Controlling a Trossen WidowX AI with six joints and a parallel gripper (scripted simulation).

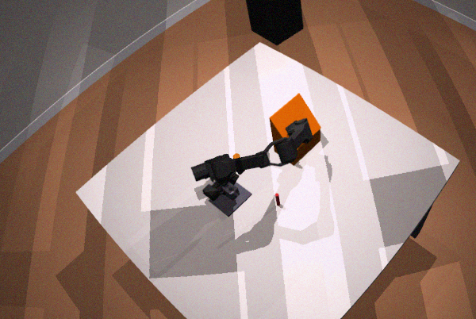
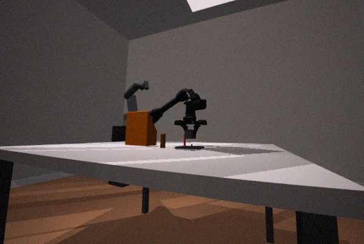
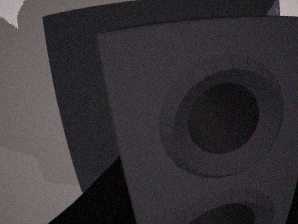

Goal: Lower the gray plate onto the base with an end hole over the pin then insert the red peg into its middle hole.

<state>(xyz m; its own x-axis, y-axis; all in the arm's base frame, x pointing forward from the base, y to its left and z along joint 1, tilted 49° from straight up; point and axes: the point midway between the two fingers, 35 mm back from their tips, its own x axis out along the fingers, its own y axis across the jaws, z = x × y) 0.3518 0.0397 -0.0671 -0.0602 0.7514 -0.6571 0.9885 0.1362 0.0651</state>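
Now: the base 50 mm below my gripper tip and 10 mm to the left of it. Round my gripper tip: red peg (160 mm to the left, 120 mm behind, 20 mm below); gray plate (30 mm above); small orange cylinder (130 mm behind, 100 mm to the right, 20 mm below).
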